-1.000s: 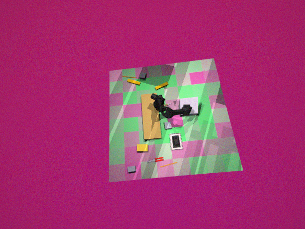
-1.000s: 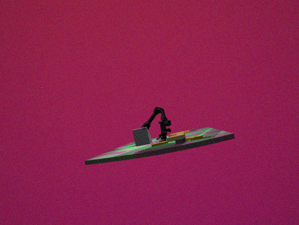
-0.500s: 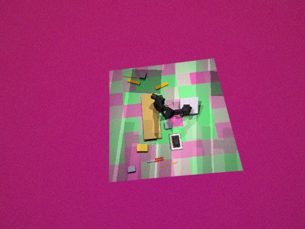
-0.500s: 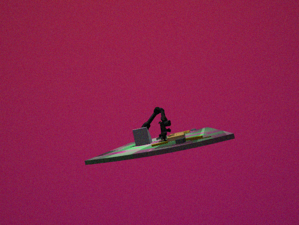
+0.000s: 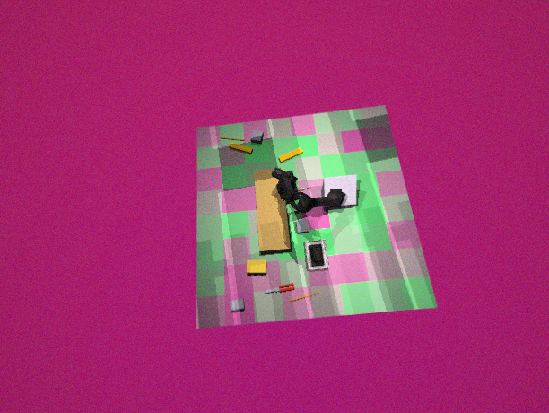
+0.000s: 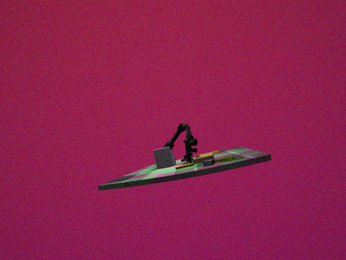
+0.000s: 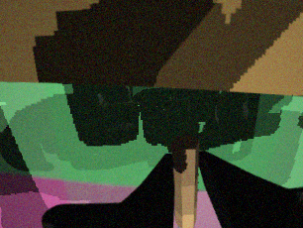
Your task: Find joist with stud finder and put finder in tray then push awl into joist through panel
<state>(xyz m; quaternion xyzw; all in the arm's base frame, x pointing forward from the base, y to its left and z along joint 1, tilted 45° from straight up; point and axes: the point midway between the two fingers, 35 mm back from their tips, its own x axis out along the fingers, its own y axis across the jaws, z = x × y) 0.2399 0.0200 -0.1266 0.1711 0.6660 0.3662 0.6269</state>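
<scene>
Now: the awl 50 mm behind my gripper tip and 10 mm to the right of it. Also, from my gripper tip: yellow block: 460 mm to the left, 220 mm ahead, 10 mm above; stud finder: 390 mm to the left, 130 mm behind, 40 mm above; white tray: 400 mm to the left, 130 mm behind.
</scene>
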